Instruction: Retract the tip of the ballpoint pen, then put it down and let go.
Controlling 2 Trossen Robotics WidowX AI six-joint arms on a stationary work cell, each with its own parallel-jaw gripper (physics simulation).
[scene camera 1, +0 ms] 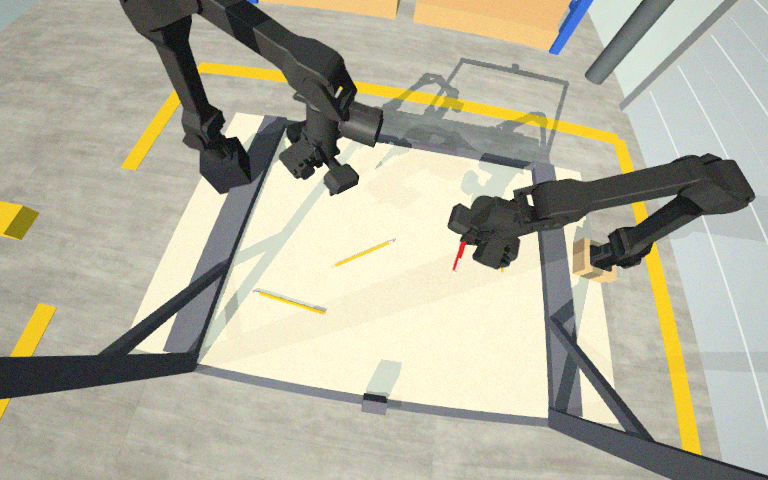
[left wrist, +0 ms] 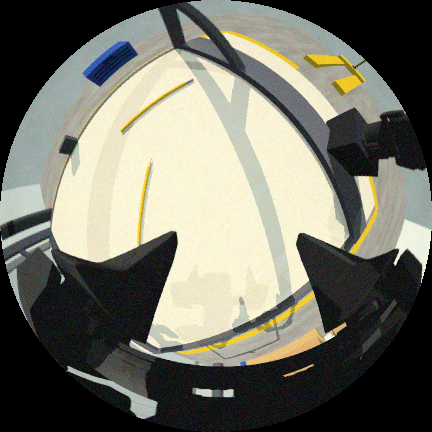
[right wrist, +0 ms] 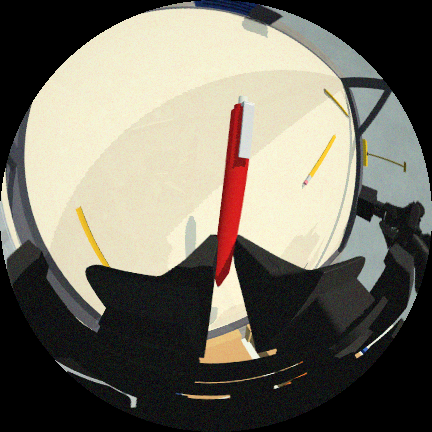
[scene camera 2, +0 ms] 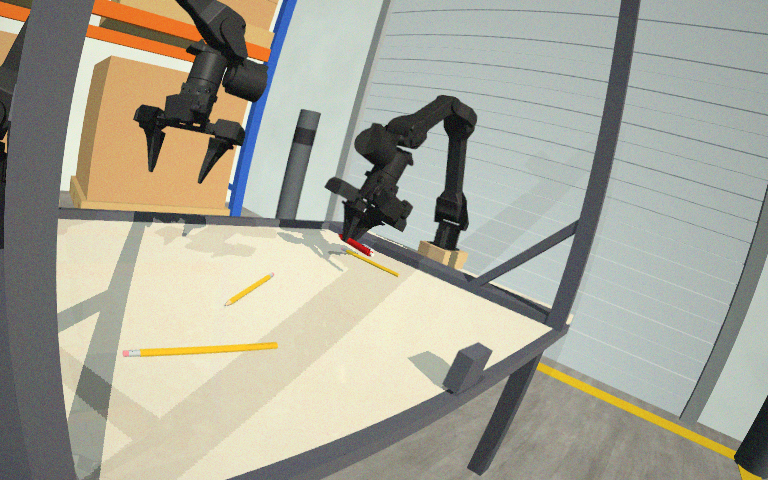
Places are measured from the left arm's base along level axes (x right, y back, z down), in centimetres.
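Pixels of known places: left gripper, between the fingertips: [scene camera 1: 320, 181] [left wrist: 240, 238] [right wrist: 381, 214] [scene camera 2: 174, 177]; right gripper, between the fingertips: [scene camera 1: 462, 241] [right wrist: 224, 240] [scene camera 2: 346, 243]; left arm's base, origin of its link: [scene camera 1: 218, 153] [left wrist: 368, 140] [right wrist: 373, 206]; right arm's base, origin of its link: [scene camera 1: 600, 258] [scene camera 2: 444, 246].
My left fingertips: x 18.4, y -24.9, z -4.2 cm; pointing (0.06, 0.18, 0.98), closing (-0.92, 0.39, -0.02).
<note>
Ahead of a thing's pixels: the offset from my left fingertips to its middle.
My right gripper [scene camera 2: 347, 238] [right wrist: 224, 240] is shut on the red ballpoint pen @(dy -29.9, dx +21.8, dz +7.8 cm) [scene camera 1: 458, 256] [scene camera 2: 359, 246] [right wrist: 234, 200], near its pointed end. The pen slants low over the far right part of the table; any gap beneath it is hard to judge. In the right wrist view its white clip and white button are at the upper end, away from the fingers. The pointed end shows between the fingers as a dark red cone, with no metal tip that I can make out. My left gripper [scene camera 2: 176, 176] [left wrist: 240, 238] is open and empty, high above the table's far left part.
One yellow pencil @(dy -6.3, dx +14.7, dz +14.5 cm) [scene camera 1: 363, 253] [scene camera 2: 249, 289] lies mid-table, another @(dy +14.6, dx +22.3, dz +14.5 cm) [scene camera 1: 290, 302] [scene camera 2: 203, 349] nearer the front left. A third pencil @(dy -45.9, dx +20.9, dz +14.5 cm) [scene camera 2: 372, 263] [right wrist: 91, 236] lies close beside the pen. A dark block @(dy +0.0, dx +49.0, dz +11.7 cm) [scene camera 1: 374, 403] [scene camera 2: 467, 367] stands at the front edge. Dark frame beams border the table.
</note>
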